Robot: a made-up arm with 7 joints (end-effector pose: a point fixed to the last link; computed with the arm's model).
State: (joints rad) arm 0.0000 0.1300 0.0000 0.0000 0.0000 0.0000 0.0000
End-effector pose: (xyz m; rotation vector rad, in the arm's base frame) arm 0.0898 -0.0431 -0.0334 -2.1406 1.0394 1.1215
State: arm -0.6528 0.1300 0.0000 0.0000 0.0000 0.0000 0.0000
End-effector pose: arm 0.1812 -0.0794 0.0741 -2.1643 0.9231 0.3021
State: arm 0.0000 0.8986 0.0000 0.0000 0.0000 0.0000 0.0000
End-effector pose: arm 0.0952 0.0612 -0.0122 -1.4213 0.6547 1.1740
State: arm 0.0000 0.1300 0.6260 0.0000 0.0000 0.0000 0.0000
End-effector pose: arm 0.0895 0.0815 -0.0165 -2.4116 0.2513 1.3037
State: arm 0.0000 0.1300 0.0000 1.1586 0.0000 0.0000 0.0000
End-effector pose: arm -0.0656 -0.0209 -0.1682 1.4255 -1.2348 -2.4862
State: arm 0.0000 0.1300 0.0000 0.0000 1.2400 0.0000 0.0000
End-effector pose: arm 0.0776 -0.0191 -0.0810 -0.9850 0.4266 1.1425
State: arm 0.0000 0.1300 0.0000 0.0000 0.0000 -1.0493 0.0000
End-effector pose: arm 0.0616 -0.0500 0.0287 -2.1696 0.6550 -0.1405
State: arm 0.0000 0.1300 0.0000 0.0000 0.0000 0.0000 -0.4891
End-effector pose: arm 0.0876 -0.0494 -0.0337 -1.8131 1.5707 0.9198
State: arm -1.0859 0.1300 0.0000 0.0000 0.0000 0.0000 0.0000
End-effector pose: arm 0.1946 -0.1062 0.1670 -2.0786 0.8090 -0.2146
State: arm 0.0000 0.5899 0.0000 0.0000 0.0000 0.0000 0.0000
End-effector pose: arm 0.0906 0.0216 -0.0301 -1.7094 0.8074 1.1701
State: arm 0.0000 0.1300 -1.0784 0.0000 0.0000 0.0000 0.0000
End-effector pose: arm -0.0629 -0.1853 -0.0136 -1.3072 2.0888 0.6214
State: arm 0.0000 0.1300 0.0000 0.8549 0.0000 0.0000 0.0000
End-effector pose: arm -0.0109 -0.0248 -0.1520 -1.7036 1.2254 2.1687
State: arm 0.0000 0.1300 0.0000 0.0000 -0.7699 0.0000 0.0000
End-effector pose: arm 0.0972 -0.0246 -0.0042 2.5477 -1.2818 -0.7928
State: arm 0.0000 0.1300 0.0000 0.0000 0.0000 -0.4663 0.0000
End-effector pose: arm 0.0856 -0.0469 -0.0023 -2.2162 0.8851 0.5488
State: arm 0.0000 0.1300 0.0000 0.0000 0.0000 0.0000 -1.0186
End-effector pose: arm 0.0823 -0.0542 -0.0330 -1.3634 2.0429 0.6540
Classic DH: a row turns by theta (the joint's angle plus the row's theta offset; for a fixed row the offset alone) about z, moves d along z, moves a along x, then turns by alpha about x. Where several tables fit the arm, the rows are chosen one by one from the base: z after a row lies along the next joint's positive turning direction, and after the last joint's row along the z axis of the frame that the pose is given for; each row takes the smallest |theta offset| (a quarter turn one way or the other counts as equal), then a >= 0, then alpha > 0; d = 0 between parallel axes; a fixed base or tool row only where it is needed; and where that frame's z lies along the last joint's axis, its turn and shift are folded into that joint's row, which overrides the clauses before.
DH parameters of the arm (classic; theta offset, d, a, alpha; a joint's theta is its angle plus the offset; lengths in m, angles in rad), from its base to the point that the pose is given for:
base (fixed): -0.071 0.1784 -0.0252 -1.3004
joint 1: -1.3111 -0.0292 -0.03 -1.5708
joint 2: 1.2915 -0.0325 -0.013 1.5708
joint 3: 1.5708 -0.1311 0.0073 -1.5708
joint 4: 1.5708 -0.011 0.0181 1.5708
joint 5: 0 0.1213 -0.0037 -1.5708
joint 6: -1.5708 -0.044 0.0539 1.5708
joint 7: 0.4607 0.0029 0.0119 -2.3682
tool (fixed): 1.2761 -0.01 0 0

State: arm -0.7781 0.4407 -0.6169 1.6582 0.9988 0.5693 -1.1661
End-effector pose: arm 0.0425 0.1439 -0.1284 0.6930 1.1381 2.6684
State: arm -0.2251 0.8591 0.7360 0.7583 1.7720 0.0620 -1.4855
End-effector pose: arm 0.0187 0.2511 -0.0166 0.2319 1.0868 2.8391
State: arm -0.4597 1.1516 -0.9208 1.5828 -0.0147 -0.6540 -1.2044
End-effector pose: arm -0.0211 0.2271 -0.0379 0.1277 1.7651 2.1148
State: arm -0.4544 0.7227 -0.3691 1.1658 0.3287 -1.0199 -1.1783
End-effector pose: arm 0.0508 0.0699 -0.1053 -0.0692 1.8796 0.8514
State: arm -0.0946 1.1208 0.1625 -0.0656 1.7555 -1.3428 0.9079
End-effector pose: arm 0.0673 0.1314 0.0120 -0.1565 0.5448 -0.2766
